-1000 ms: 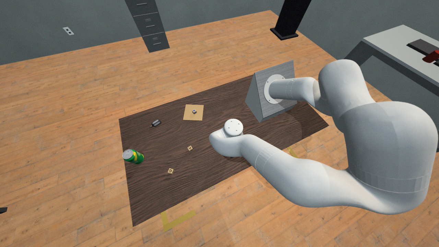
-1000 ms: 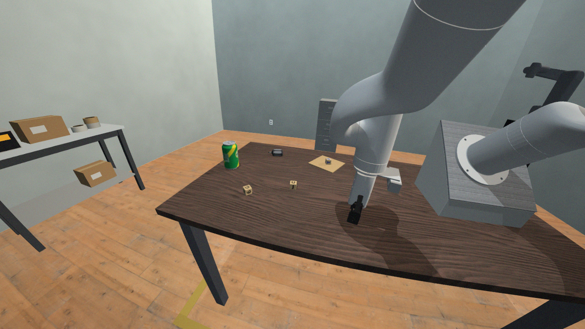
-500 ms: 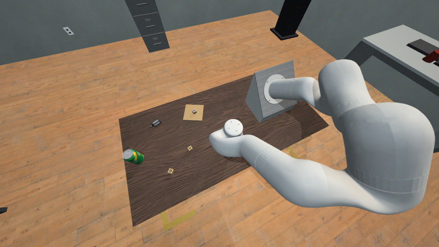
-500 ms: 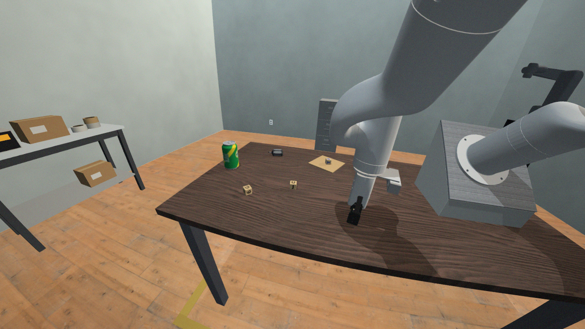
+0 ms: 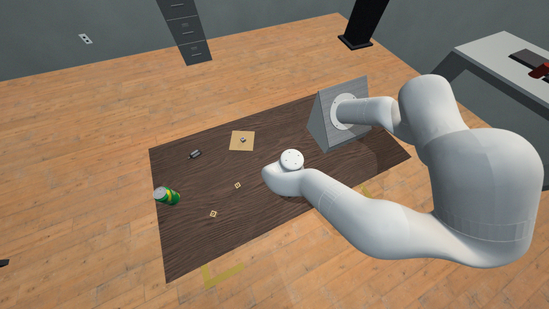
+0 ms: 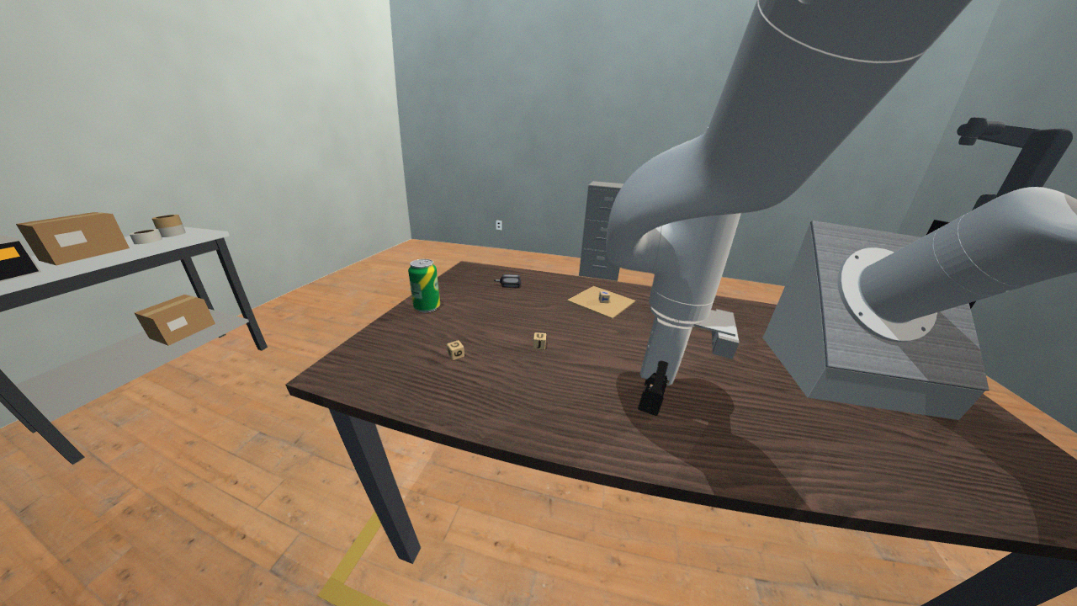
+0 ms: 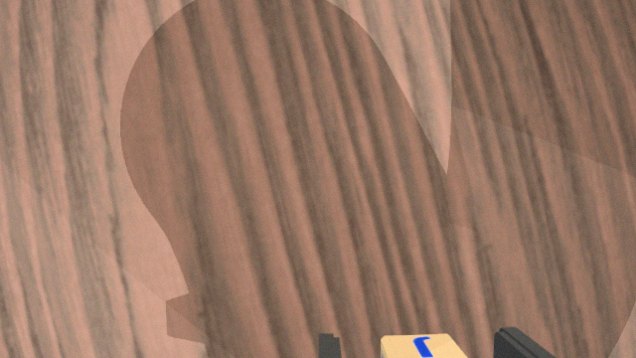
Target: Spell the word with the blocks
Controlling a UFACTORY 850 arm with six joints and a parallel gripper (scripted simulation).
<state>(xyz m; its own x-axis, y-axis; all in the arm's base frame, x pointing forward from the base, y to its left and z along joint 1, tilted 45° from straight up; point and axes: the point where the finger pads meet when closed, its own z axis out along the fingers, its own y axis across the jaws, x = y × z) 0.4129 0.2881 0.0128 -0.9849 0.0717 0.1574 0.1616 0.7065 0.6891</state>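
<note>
The s block is 10 mm below my hand. Also, from my hand: n block (120 mm ahead, 350 mm to the right); g block (370 mm ahead, 10 mm below); u block (230 mm ahead, 90 mm to the right, 10 mm below).
</note>
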